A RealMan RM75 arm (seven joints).
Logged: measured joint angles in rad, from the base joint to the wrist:
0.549, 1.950, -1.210, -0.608, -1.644, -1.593, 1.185
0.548, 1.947, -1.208, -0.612, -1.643, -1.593, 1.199
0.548, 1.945, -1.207, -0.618, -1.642, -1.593, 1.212
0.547, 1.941, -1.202, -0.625, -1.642, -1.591, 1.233
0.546, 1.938, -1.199, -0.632, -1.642, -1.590, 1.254
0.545, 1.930, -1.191, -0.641, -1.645, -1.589, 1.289
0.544, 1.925, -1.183, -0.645, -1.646, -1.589, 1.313
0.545, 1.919, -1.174, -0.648, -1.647, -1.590, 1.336
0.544, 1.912, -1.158, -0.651, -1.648, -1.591, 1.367
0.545, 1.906, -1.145, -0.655, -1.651, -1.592, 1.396
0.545, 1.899, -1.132, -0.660, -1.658, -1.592, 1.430
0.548, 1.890, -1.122, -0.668, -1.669, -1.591, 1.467
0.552, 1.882, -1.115, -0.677, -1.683, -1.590, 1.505
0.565, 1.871, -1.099, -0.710, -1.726, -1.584, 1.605
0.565, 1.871, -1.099, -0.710, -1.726, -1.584, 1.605
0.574, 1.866, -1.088, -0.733, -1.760, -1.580, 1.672
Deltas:
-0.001, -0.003, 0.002, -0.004, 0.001, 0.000, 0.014
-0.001, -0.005, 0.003, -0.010, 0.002, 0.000, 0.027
-0.002, -0.009, 0.008, -0.017, 0.002, 0.002, 0.048
-0.003, -0.012, 0.011, -0.024, 0.002, 0.003, 0.069
-0.004, -0.020, 0.019, -0.033, -0.001, 0.004, 0.104
-0.005, -0.025, 0.027, -0.037, -0.002, 0.004, 0.128
-0.004, -0.031, 0.036, -0.040, -0.003, 0.003, 0.151
-0.005, -0.038, 0.052, -0.043, -0.004, 0.002, 0.182
-0.004, -0.044, 0.065, -0.047, -0.007, 0.001, 0.211
-0.004, -0.051, 0.078, -0.052, -0.014, 0.001, 0.245
-0.001, -0.060, 0.088, -0.060, -0.025, 0.002, 0.282
0.003, -0.068, 0.095, -0.069, -0.039, 0.003, 0.320
0.016, -0.079, 0.111, -0.102, -0.082, 0.009, 0.420
0.016, -0.079, 0.111, -0.102, -0.082, 0.009, 0.420
0.025, -0.084, 0.122, -0.125, -0.116, 0.013, 0.487

